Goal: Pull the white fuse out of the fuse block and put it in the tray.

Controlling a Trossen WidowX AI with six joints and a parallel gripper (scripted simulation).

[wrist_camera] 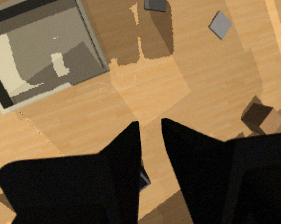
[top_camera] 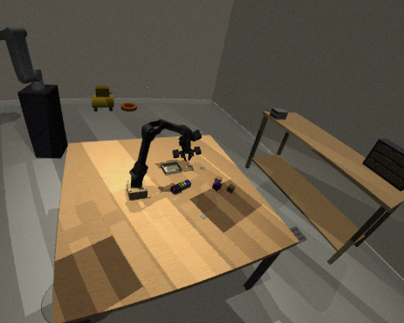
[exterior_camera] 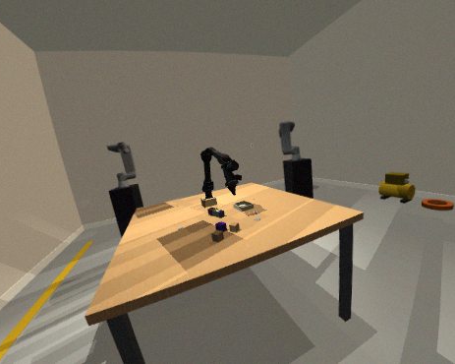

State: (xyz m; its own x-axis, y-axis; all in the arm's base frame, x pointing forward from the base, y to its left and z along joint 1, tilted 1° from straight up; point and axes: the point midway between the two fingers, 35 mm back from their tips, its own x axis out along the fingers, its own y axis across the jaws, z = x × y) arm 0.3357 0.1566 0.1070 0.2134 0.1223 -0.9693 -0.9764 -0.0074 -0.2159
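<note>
The white fuse is 20 mm behind my gripper tip, 130 mm to the right of it and 110 mm below it. Also, from my gripper tip: tray: 90 mm behind, 70 mm to the left, 130 mm below.
</note>
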